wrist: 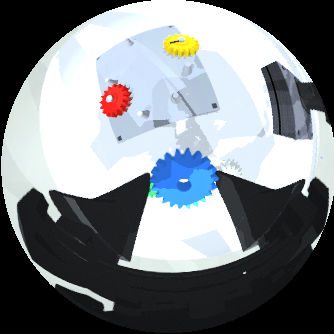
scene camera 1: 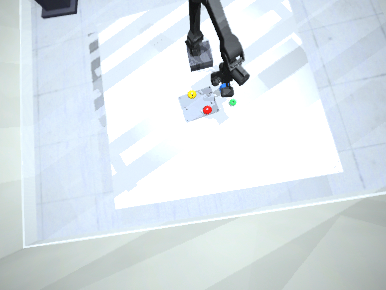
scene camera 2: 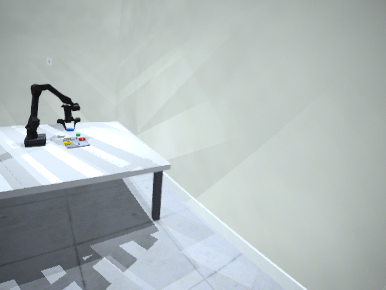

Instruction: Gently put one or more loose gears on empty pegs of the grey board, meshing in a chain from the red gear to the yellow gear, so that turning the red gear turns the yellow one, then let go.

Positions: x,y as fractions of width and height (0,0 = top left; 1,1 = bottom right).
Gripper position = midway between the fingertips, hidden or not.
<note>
My gripper (wrist: 0.55,0.53) holds a blue gear (wrist: 0.50,0.53), which touches nothing else. Further things: a grey board (wrist: 0.45,0.22) and a red gear (wrist: 0.36,0.28).
</note>
